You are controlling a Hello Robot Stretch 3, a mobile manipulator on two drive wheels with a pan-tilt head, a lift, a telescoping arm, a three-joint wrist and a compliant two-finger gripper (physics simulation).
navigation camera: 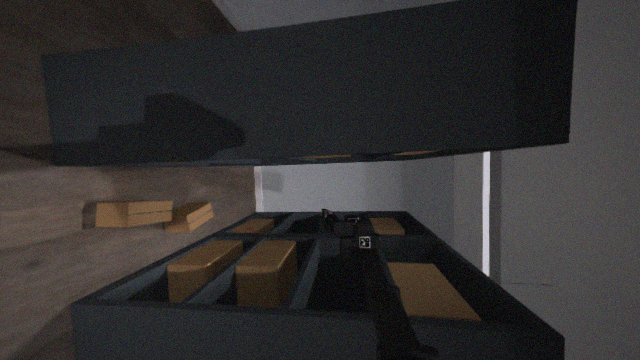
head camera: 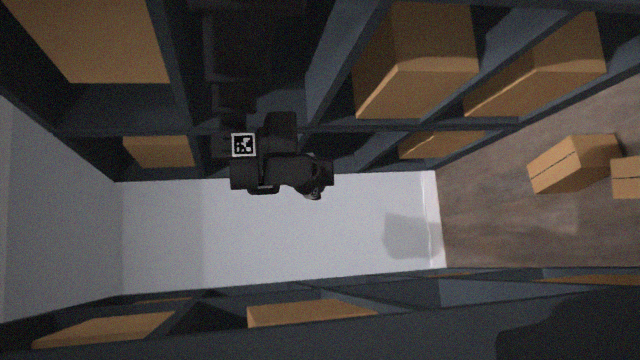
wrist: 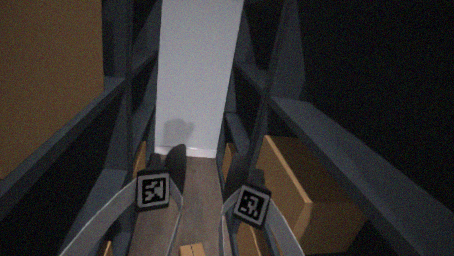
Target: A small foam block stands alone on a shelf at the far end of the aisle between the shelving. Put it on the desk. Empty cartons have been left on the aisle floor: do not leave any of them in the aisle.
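Places are measured from the robot's base along level axes (x ahead, y left, z up), in metres.
Pixels of known places: gripper, fingertip midpoint: [wrist: 207, 166].
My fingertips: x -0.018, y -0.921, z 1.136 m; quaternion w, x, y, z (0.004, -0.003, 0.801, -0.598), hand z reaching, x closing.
Observation:
Behind a point stands the place of what it marks.
Two brown cartons lie close together on the aisle floor. One carton [head camera: 575, 162] @[x -0.048, y -1.308, z 0.181 m] [navigation camera: 190, 217] @[x -0.043, y -1.318, z 0.181 m] is turned at an angle. The other carton [head camera: 627, 177] @[x 0.009, y -1.114, z 0.181 m] [navigation camera: 135, 214] @[x 0.004, y -0.956, z 0.181 m] lies beside it, partly cut off in the head view. Part of a carton [wrist: 192, 250] @[x -0.013, y -1.503, z 0.182 m] also shows at the bottom edge of the wrist view. My gripper [wrist: 207, 166] @[x -0.018, y -0.921, z 1.136 m] is open and empty, high above the aisle floor between the shelving, pointing towards the end wall. Its fingers are foreshortened or hidden in the head and navigation views. The foam block and the desk do not show.
Dark shelving [navigation camera: 300, 90] [wrist: 340, 145] flanks the aisle on both sides, with large brown boxes [head camera: 425, 65] @[x -0.352, y -1.279, z 0.712 m] [navigation camera: 265, 272] @[x -0.370, y -1.282, z 0.729 m] [wrist: 330, 220] @[x -0.460, y -1.296, z 0.721 m] on its shelves. The arm reaches past one unit's shelf fronts. A pale wall [head camera: 300, 230] @[x 0.234, y -2.652, z 0.887 m] [navigation camera: 325, 190] @[x 0.178, y -2.662, z 0.938 m] [wrist: 200, 75] @[x 0.163, y -2.664, z 0.819 m] closes the aisle.

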